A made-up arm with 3 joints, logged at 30 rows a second.
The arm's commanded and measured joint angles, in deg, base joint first. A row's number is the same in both.
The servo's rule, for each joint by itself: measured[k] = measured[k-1] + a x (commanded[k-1-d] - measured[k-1]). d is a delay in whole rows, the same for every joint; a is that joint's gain. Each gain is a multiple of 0.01, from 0.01 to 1. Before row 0 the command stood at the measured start. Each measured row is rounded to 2 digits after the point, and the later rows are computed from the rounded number. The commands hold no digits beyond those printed.
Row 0, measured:
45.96, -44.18, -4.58
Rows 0 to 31, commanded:
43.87, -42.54, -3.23
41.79, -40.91, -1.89
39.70, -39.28, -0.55
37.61, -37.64, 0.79
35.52, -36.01, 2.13
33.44, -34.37, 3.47
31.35, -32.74, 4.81
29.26, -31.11, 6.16
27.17, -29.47, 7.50
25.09, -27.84, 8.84
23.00, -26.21, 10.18
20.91, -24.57, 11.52
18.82, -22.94, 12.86
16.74, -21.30, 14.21
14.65, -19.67, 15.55
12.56, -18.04, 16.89
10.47, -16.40, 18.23
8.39, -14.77, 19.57
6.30, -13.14, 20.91
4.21, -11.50, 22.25
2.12, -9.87, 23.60
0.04, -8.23, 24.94
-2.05, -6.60, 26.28
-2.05, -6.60, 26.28
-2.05, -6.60, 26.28
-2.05, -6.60, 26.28
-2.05, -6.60, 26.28
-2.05, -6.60, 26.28
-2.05, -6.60, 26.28
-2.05, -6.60, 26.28
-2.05, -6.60, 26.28
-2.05, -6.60, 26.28
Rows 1 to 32, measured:
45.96, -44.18, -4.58
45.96, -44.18, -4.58
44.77, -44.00, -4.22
43.07, -43.66, -3.59
41.15, -43.18, -2.77
39.13, -42.57, -1.81
37.07, -41.85, -0.75
35.00, -41.03, 0.39
32.92, -40.12, 1.58
30.83, -39.13, 2.82
28.74, -38.07, 4.08
26.66, -36.94, 5.37
24.57, -35.76, 6.67
22.48, -34.53, 7.98
20.39, -33.26, 9.30
18.31, -31.94, 10.63
16.22, -30.59, 11.96
14.13, -29.21, 13.29
12.04, -27.80, 14.62
9.96, -26.37, 15.96
7.87, -24.91, 17.30
5.78, -23.43, 18.64
3.69, -21.94, 19.98
1.61, -20.43, 21.32
-0.48, -18.91, 22.66
-1.37, -17.56, 23.64
-1.76, -16.35, 24.35
-1.93, -15.28, 24.87
-2.00, -14.33, 25.25
-2.03, -13.48, 25.53
-2.04, -12.72, 25.73
-2.05, -12.05, 25.88
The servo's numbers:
d 2
a 0.57 0.11 0.27

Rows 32 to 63, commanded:
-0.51, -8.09, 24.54
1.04, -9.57, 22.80
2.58, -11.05, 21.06
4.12, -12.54, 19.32
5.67, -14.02, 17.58
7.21, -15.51, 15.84
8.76, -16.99, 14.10
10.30, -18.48, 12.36
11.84, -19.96, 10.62
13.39, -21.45, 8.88
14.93, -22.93, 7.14
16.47, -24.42, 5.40
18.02, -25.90, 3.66
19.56, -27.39, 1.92
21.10, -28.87, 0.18
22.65, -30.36, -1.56
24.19, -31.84, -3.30
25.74, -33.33, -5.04
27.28, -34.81, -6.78
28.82, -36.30, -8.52
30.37, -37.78, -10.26
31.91, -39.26, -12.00
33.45, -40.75, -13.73
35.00, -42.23, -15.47
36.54, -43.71, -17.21
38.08, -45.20, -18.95
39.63, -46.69, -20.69
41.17, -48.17, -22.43
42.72, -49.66, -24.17
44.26, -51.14, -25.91
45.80, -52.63, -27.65
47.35, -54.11, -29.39
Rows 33 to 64, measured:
-2.05, -11.45, 25.99
-2.05, -10.92, 26.07
-1.17, -10.61, 25.66
0.09, -10.50, 24.89
1.51, -10.56, 23.86
3.00, -10.78, 22.63
4.52, -11.14, 21.27
6.05, -11.62, 19.80
7.59, -12.21, 18.26
9.13, -12.90, 16.67
10.67, -13.68, 15.04
12.22, -14.53, 13.38
13.76, -15.45, 11.70
15.30, -16.44, 10.00
16.85, -17.48, 8.29
18.39, -18.57, 6.57
19.93, -19.70, 4.84
21.48, -20.87, 3.11
23.02, -22.08, 1.38
24.57, -23.32, -0.35
26.11, -24.58, -2.09
27.65, -25.87, -3.83
29.20, -27.18, -5.57
30.74, -28.51, -7.31
32.28, -29.86, -9.04
33.83, -31.22, -10.78
35.37, -32.59, -12.52
36.91, -33.98, -14.26
38.46, -35.38, -16.00
40.00, -36.79, -17.74
41.55, -38.21, -19.48
43.09, -39.63, -21.22

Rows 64 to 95, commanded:
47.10, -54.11, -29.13
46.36, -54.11, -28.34
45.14, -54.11, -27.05
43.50, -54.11, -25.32
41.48, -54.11, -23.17
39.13, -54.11, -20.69
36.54, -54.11, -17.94
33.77, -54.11, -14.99
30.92, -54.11, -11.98
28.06, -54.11, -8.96
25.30, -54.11, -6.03
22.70, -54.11, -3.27
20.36, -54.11, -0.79
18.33, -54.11, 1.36
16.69, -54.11, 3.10
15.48, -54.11, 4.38
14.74, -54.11, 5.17
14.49, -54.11, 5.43
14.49, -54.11, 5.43
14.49, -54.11, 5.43
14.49, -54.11, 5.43
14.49, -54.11, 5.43
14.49, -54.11, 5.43
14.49, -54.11, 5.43
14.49, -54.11, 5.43
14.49, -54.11, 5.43
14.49, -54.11, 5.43
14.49, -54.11, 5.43
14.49, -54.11, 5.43
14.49, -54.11, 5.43
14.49, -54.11, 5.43
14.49, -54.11, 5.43
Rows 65 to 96, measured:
44.63, -41.06, -22.96
46.18, -42.50, -24.70
46.70, -43.78, -25.90
46.51, -44.92, -26.56
45.73, -45.93, -26.69
44.46, -46.83, -26.32
42.76, -47.63, -25.47
40.69, -48.34, -24.18
38.32, -48.97, -22.50
35.73, -49.54, -20.47
32.99, -50.04, -18.18
30.18, -50.49, -15.69
27.40, -50.89, -13.08
24.72, -51.24, -10.43
22.23, -51.56, -7.83
20.01, -51.84, -5.35
18.12, -52.09, -3.07
16.62, -52.31, -1.06
15.55, -52.51, 0.62
14.95, -52.69, 1.92
14.69, -52.85, 2.87
14.58, -52.99, 3.56
14.53, -53.11, 4.06
14.51, -53.22, 4.43
14.50, -53.32, 4.70
14.49, -53.41, 4.90
14.49, -53.49, 5.04
14.49, -53.56, 5.15
14.49, -53.62, 5.23
14.49, -53.67, 5.28
14.49, -53.72, 5.32
14.49, -53.76, 5.35

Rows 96 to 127, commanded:
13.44, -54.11, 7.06
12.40, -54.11, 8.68
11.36, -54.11, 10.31
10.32, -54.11, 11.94
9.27, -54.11, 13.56
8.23, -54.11, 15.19
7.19, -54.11, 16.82
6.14, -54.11, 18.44
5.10, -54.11, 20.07
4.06, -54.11, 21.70
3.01, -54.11, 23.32
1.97, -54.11, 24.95
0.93, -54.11, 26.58
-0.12, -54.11, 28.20
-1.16, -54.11, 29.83
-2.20, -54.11, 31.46
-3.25, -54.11, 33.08
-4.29, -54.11, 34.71
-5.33, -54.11, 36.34
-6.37, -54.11, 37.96
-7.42, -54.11, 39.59
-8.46, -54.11, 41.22
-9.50, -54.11, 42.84
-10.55, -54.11, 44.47
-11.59, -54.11, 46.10
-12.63, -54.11, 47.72
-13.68, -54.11, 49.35
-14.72, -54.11, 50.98
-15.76, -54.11, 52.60
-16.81, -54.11, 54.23
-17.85, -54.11, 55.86
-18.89, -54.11, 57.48
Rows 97 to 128, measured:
14.49, -53.80, 5.37
14.49, -53.83, 5.39
13.89, -53.86, 5.84
13.04, -53.89, 6.61
12.08, -53.91, 7.61
11.08, -53.93, 8.78
10.05, -53.95, 10.07
9.01, -53.97, 11.45
7.97, -53.99, 12.90
6.93, -54.00, 14.40
5.89, -54.01, 15.93
4.85, -54.02, 17.49
3.80, -54.03, 19.06
2.76, -54.04, 20.65
1.72, -54.05, 22.25
0.67, -54.06, 23.86
-0.37, -54.07, 25.47
-1.41, -54.07, 27.09
-2.46, -54.07, 28.71
-3.50, -54.07, 30.33
-4.54, -54.07, 31.95
-5.58, -54.07, 33.57
-6.63, -54.07, 35.20
-7.67, -54.07, 36.83
-8.71, -54.07, 38.45
-9.76, -54.07, 40.08
-10.80, -54.07, 41.71
-11.84, -54.07, 43.33
-12.89, -54.07, 44.96
-13.93, -54.07, 46.59
-14.97, -54.07, 48.21
-16.02, -54.07, 49.84

